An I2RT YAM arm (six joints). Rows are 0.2 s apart.
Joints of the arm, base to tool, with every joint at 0 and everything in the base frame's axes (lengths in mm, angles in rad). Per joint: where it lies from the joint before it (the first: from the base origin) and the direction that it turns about. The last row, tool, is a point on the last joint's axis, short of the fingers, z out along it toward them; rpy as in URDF.
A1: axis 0 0 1 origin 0.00 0.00 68.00
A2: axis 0 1 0 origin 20.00 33.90 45.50
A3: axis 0 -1 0 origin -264.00 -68.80 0.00
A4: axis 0 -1 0 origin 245.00 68.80 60.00
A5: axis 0 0 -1 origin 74.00 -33.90 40.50
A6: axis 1 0 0 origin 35.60 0.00 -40.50
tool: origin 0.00 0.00 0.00 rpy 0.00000 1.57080 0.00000
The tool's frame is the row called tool.
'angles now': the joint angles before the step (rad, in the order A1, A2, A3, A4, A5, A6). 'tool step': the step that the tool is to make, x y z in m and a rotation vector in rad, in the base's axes. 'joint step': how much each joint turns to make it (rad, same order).
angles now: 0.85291 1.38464 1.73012 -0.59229 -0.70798 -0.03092
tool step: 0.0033 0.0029 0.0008 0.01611 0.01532 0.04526
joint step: -0.00728 0.01692 0.01078 0.01620 -0.05631 0.01204
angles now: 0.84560 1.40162 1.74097 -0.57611 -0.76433 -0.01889
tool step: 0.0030 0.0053 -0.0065 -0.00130 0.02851 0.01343
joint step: 0.00307 0.00858 -0.02278 0.02852 -0.01490 0.02439
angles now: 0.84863 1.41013 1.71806 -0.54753 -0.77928 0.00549
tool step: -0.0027 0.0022 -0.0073 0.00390 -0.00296 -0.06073
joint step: 0.01906 -0.02520 -0.06127 0.05778 0.07764 0.02491
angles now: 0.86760 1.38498 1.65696 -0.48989 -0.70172 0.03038
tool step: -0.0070 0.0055 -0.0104 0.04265 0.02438 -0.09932
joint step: 0.04372 -0.04223 -0.10790 0.13599 0.13243 0.08823
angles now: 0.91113 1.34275 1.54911 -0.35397 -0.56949 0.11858
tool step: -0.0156 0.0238 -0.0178 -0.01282 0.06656 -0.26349
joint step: 0.13078 0.00242 -0.06931 0.06597 0.38296 0.11411
